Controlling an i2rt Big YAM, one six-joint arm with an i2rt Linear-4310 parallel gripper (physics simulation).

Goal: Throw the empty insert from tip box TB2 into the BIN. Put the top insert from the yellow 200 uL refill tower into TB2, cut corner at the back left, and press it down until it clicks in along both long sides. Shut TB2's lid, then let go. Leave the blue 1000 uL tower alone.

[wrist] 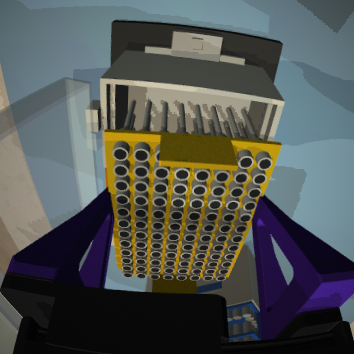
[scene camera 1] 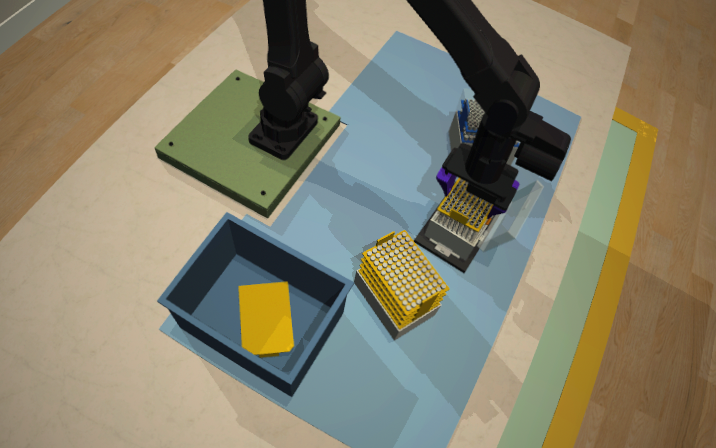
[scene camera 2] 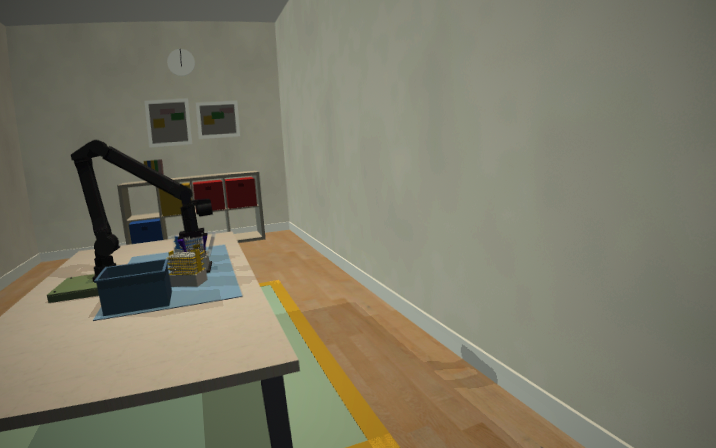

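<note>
My gripper [scene camera 1: 471,198] [scene camera 2: 193,244] [wrist: 184,197] is shut on a yellow insert full of tips [scene camera 1: 467,212] [wrist: 197,151], with one purple finger at each long side. The insert is over the open tip box TB2 [scene camera 1: 449,240] [wrist: 185,69], set toward its far end in scene view 1. Its plate is above the rim, with tips hanging into the opening. TB2's clear lid [scene camera 1: 520,216] [wrist: 79,125] stands open at one long side. A yellow insert [scene camera 1: 264,311] lies in the blue BIN [scene camera 1: 227,349] [scene camera 2: 134,295]. The cut corner of the held insert is not clear.
The yellow refill tower [scene camera 1: 403,269] [scene camera 2: 182,262] stands between the BIN and TB2. The blue tower [scene camera 1: 467,118] [wrist: 242,320] stands behind TB2, partly hidden by the arm. The green base plate [scene camera 1: 211,132] [scene camera 2: 73,287] carries the arm.
</note>
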